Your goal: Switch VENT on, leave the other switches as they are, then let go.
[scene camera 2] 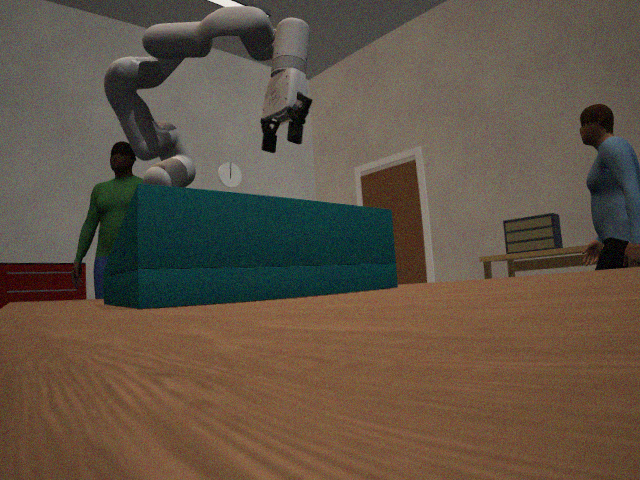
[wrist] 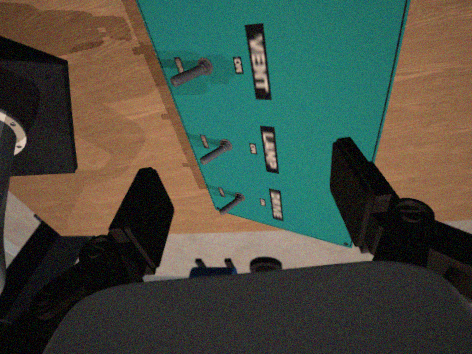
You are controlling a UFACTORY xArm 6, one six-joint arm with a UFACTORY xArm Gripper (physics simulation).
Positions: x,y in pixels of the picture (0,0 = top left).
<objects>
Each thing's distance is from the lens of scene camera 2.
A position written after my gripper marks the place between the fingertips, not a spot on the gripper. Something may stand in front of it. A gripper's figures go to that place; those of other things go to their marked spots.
my gripper (scene camera 2: 280,147): 81 cm
teal switch box (scene camera 2: 176,246): 53 cm
</objects>
